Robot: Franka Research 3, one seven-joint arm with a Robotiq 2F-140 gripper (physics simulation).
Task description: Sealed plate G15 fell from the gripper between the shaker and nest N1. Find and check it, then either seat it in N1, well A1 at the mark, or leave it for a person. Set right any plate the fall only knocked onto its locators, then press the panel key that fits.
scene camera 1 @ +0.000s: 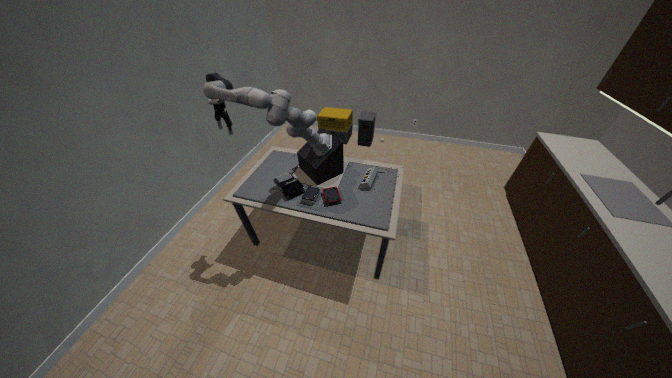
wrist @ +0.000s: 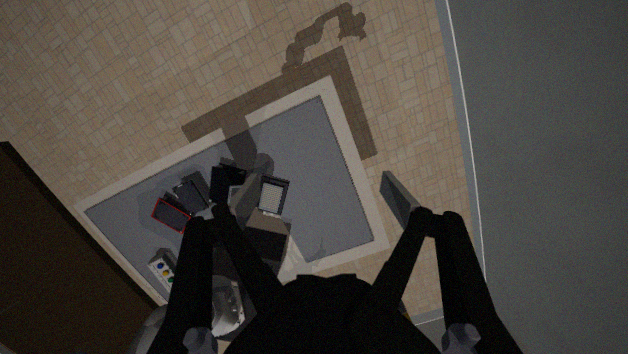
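My gripper (scene camera 1: pixel 225 128) (wrist: pixel 320 182) is open and empty, high above the table's left side. A plate with pale wells (wrist: pixel 273 195) sits in a dark frame. Beside it is a black block-like device (scene camera 1: pixel 292 189) (wrist: pixel 219 185), partly behind my left finger in the wrist view. A pale grey piece (wrist: pixel 235 193) shows between them, mostly hidden by the finger; its tilt cannot be told. A dark-topped unit (scene camera 1: pixel 311 194) (wrist: pixel 191 196) and a red-rimmed tray (scene camera 1: pixel 324 197) (wrist: pixel 175 207) stand alongside. The key panel (scene camera 1: pixel 368 178) (wrist: pixel 161 267) shows blue, yellow and green keys. Labels are unreadable.
The grey-topped table (scene camera 1: pixel 370 212) (wrist: pixel 320 150) carries the black arm pedestal (scene camera 1: pixel 322 165) at its rear. A yellow crate (scene camera 1: pixel 335 119) and a dark bin (scene camera 1: pixel 366 129) stand behind. A wall is close beyond the gripper; a counter (scene camera 1: pixel 590 165) stands right.
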